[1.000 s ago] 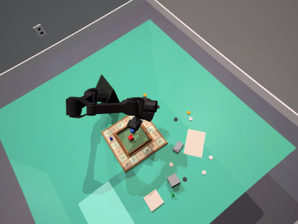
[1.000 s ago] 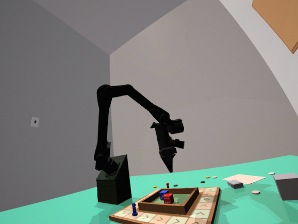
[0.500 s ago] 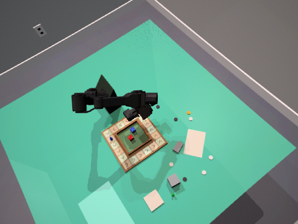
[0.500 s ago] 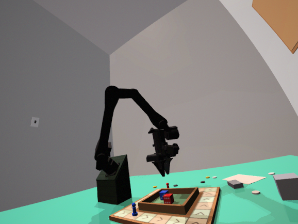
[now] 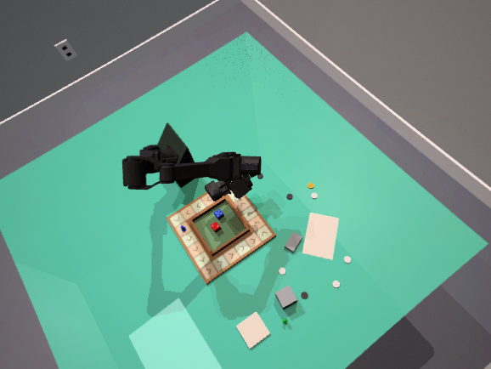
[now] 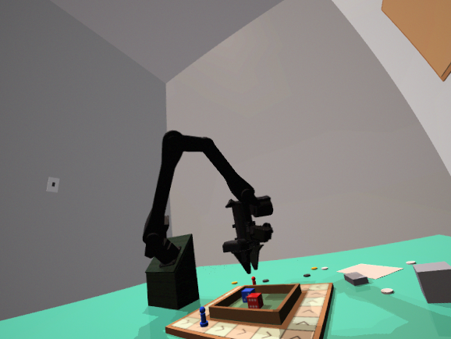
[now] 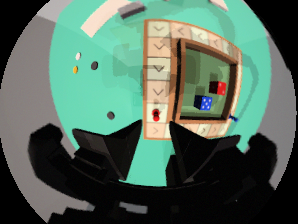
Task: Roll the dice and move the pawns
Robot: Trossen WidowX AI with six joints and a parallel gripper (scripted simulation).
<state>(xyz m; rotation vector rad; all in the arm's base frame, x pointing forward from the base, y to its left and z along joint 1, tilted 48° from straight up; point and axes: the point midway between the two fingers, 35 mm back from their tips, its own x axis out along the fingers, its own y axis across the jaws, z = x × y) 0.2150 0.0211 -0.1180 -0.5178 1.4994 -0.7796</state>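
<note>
The red pawn lies 30 mm below my gripper tip. From my gripper tip the other things lie so: green piece 430 mm ahead, 170 mm to the right, 40 mm below; then green tray floor 50 mm ahead, 120 mm to the right, 50 mm below; then blue pawn 30 mm behind, 230 mm to the right, 30 mm below.
</note>
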